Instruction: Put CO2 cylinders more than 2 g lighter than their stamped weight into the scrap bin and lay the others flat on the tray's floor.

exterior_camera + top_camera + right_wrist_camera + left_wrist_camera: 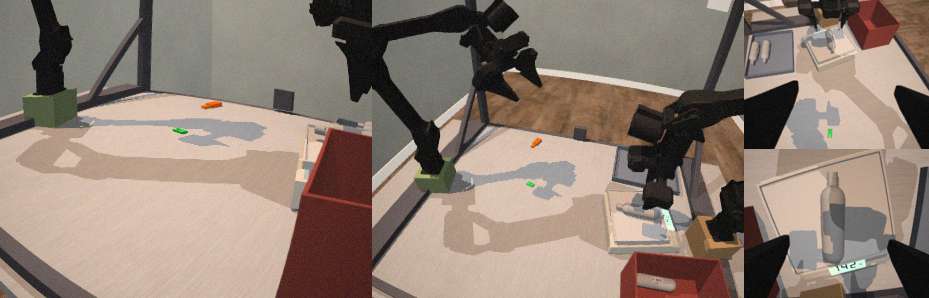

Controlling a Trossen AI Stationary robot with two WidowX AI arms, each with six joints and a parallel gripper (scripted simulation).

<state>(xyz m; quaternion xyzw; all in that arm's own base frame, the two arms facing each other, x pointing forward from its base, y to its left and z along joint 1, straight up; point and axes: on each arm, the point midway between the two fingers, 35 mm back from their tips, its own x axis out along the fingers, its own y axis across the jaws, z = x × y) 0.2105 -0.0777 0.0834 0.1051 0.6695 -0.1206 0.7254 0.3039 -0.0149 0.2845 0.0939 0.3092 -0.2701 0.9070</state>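
The scale platform is 120 mm below my left hand. Round my left hand: scale (10 mm to the left, 130 mm below); then red scrap bin (220 mm ahead, 80 mm to the left, 140 mm below); then blue-grey tray (250 mm behind, 40 mm to the left, 160 mm below).
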